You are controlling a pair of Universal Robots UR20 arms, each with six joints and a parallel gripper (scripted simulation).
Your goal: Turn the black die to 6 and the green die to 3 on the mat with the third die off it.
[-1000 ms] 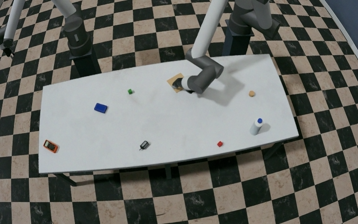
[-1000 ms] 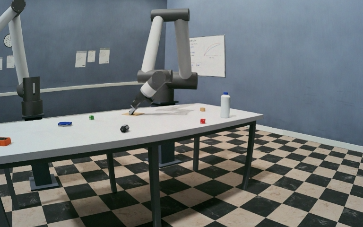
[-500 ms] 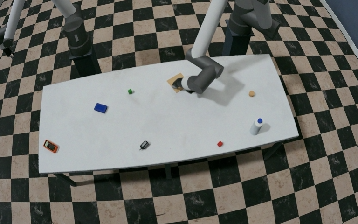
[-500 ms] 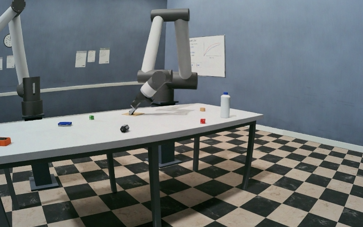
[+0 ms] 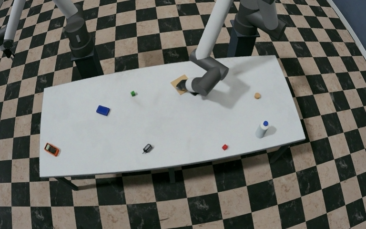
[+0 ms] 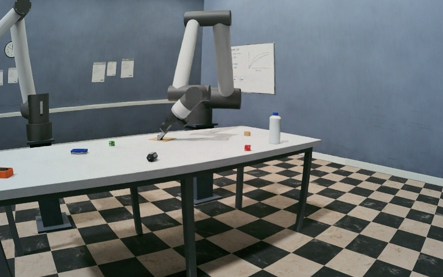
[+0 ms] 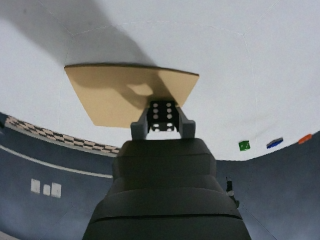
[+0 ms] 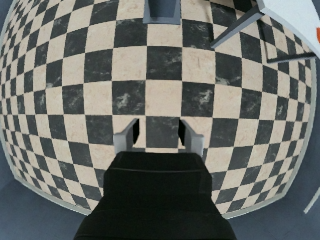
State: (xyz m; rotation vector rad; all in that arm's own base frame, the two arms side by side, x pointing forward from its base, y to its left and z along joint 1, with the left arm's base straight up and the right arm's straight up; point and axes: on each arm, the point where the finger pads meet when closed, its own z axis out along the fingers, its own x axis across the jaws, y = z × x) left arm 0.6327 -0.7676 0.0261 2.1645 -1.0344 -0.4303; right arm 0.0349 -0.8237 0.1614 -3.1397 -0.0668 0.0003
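Right now the tan mat is 30 mm behind my left hand, 30 mm to the left of it and 20 mm below it. Round my left hand: red die 540 mm ahead, 240 mm to the left, 10 mm below; green die 10 mm behind, 370 mm to the right, 10 mm below; black die 10 mm behind, 10 mm below.
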